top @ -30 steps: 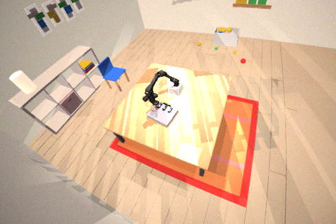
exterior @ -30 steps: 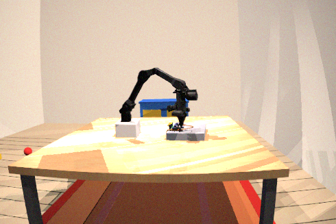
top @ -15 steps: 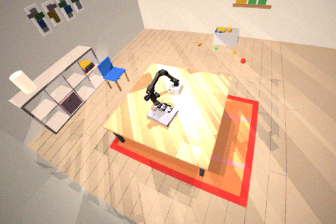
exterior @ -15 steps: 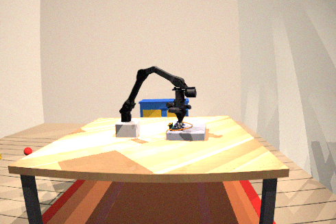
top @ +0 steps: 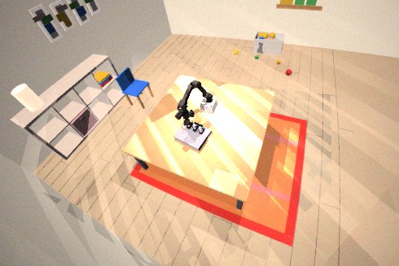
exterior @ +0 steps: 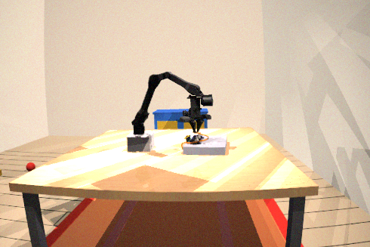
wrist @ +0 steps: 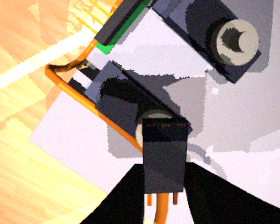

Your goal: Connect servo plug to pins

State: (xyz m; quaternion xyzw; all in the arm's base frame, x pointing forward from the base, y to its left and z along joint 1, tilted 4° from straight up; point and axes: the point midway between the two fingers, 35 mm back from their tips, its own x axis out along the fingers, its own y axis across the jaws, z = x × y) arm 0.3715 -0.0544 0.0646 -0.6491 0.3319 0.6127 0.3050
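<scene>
Now: the yellow band 100 mm to the left of my gripper tip, 60 mm behind it and 40 mm below it. Also, from my gripper tip: servo motor (80 mm to the left, 70 mm below, 10 mm behind); printed holder (100 mm ahead, 90 mm below, 70 mm to the left).
</scene>
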